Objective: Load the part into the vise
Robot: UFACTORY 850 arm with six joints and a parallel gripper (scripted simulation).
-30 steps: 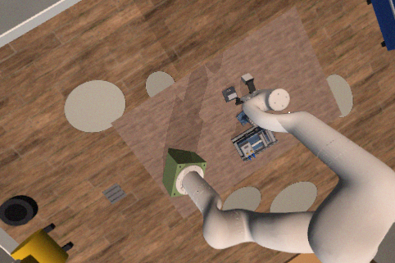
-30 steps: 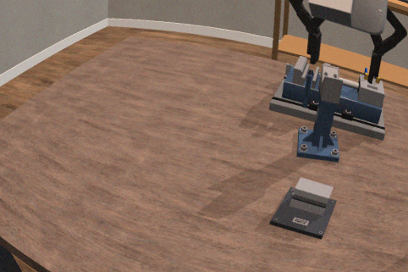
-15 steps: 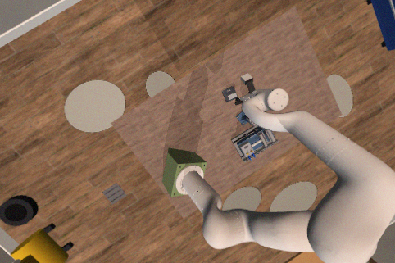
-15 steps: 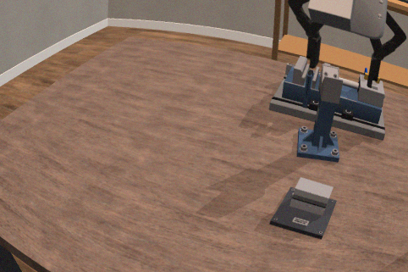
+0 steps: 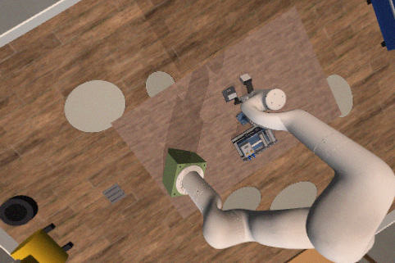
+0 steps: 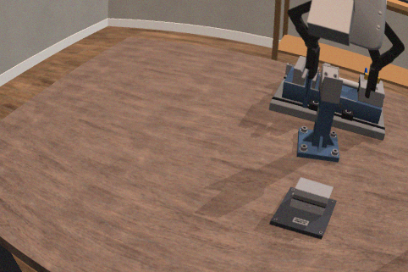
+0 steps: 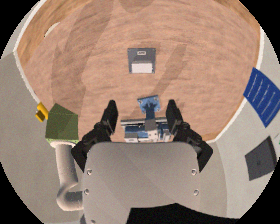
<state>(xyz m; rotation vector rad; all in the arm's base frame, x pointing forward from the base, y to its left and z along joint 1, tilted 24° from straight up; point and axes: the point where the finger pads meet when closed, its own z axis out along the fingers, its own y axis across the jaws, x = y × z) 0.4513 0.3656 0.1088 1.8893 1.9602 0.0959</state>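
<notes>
My gripper is now 200 mm above the part and 10 mm to the right of it. The rest, counted from my hand: air cylinder 380 mm to the right, 150 mm below, 60 mm behind.
</notes>
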